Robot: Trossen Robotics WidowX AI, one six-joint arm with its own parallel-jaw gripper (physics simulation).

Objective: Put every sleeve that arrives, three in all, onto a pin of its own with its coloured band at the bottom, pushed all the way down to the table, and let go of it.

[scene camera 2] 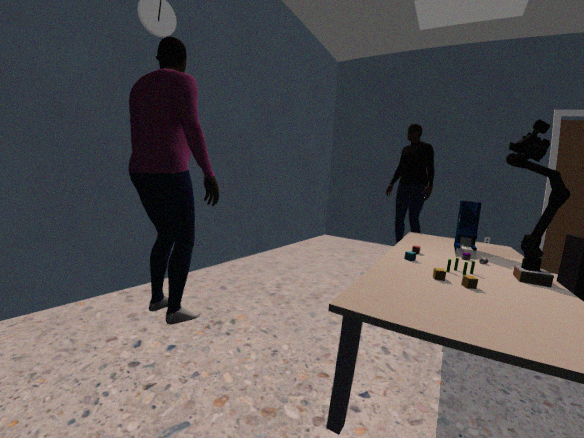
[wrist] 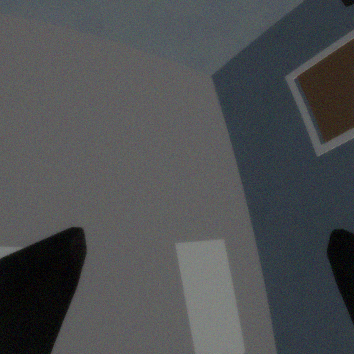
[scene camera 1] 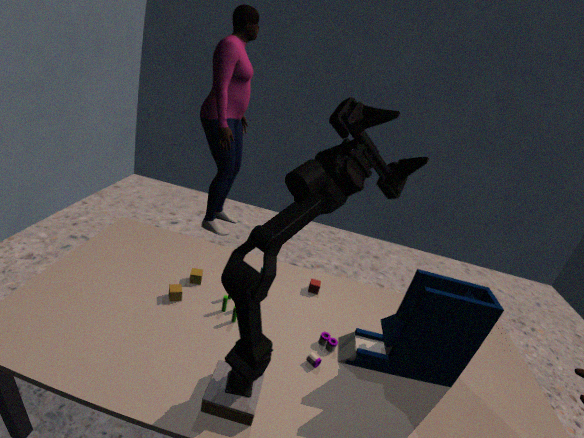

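Observation:
Two sleeves (scene camera 1: 324, 339) (scene camera 1: 331, 344) stand upright side by side on the table, purple bands at the top. A third sleeve (scene camera 1: 314, 359) (scene camera 2: 483, 260) lies on its side nearby. Green pins (scene camera 2: 448, 265) (scene camera 2: 456, 264) (scene camera 2: 465, 268) (scene camera 2: 472, 267) stand bare on the table; in scene camera 1 two pins (scene camera 1: 224, 303) (scene camera 1: 234, 314) show beside the arm, which partly hides the group. My gripper (scene camera 1: 413, 137) (wrist: 211, 243) is open and empty, high above the table and far from sleeves and pins, pointing up and away.
A tall blue dispenser (scene camera 1: 440, 330) (scene camera 2: 469, 220) with a low chute stands beside the sleeves. Yellow cubes (scene camera 1: 196, 276) (scene camera 1: 175, 292), a red cube (scene camera 1: 314, 286) and a teal cube (scene camera 2: 410, 256) lie around the pins. Two people (scene camera 2: 162, 120) (scene camera 2: 417, 165) stand beyond the table.

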